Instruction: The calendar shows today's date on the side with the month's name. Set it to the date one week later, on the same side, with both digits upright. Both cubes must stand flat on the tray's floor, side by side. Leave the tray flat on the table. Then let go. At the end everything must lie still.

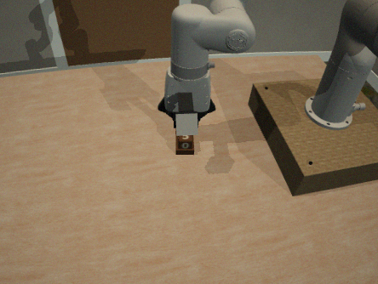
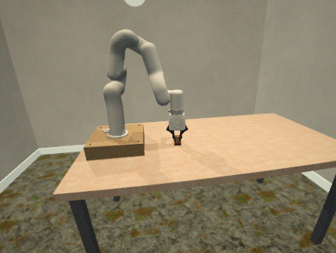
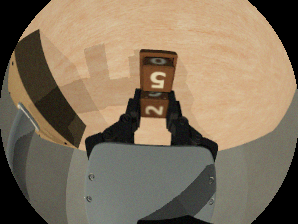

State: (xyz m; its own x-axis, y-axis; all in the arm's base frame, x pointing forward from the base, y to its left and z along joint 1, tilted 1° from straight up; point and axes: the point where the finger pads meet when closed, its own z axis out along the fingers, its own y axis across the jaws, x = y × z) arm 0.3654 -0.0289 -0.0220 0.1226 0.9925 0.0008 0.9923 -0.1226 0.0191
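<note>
Now: hand 1 cm above the cube. From my hand the other things lie so: brown tray (2 cm to the left, 4 cm below).
</note>
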